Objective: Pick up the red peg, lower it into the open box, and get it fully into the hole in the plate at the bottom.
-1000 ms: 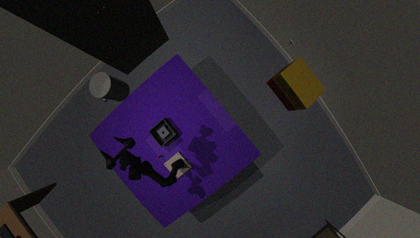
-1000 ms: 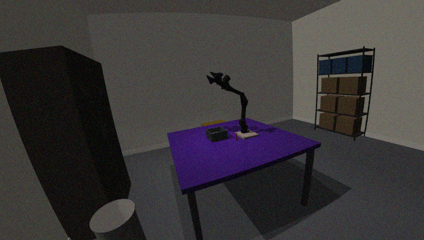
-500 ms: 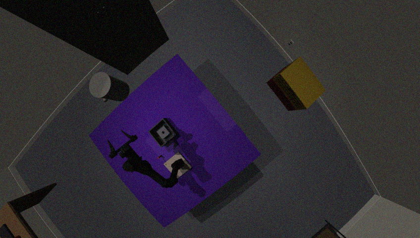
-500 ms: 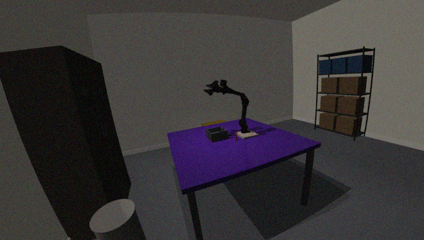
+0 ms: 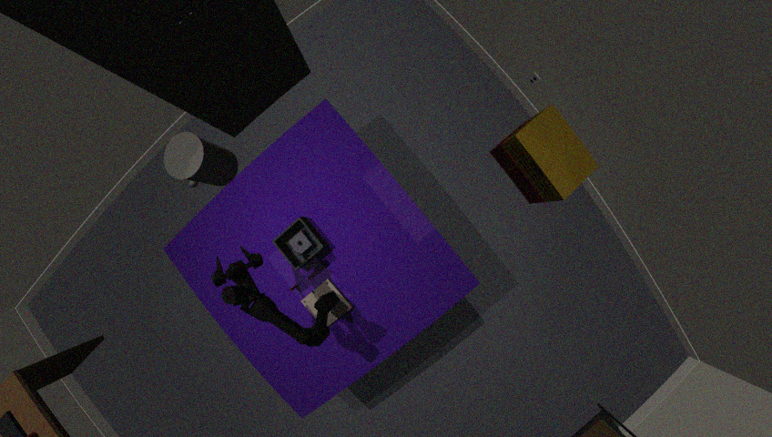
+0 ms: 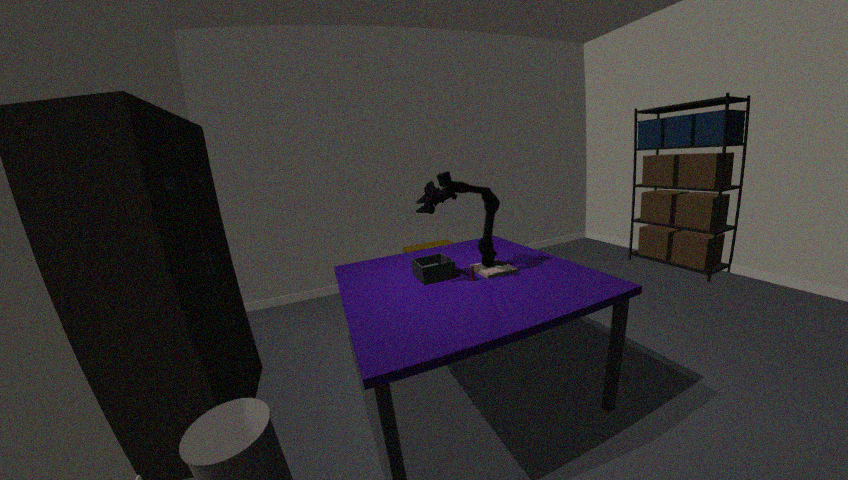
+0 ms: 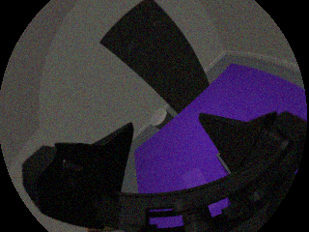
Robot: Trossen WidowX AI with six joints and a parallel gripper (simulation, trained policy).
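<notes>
Right now my gripper tip is 380 mm above the red peg, 260 mm past it and 30 mm to the right of it. The rest, counted from my gripper tip: dark box 400 mm below, 130 mm to the right, 90 mm behind; light grey plate 380 mm below, 130 mm to the right, 90 mm behind.
</notes>
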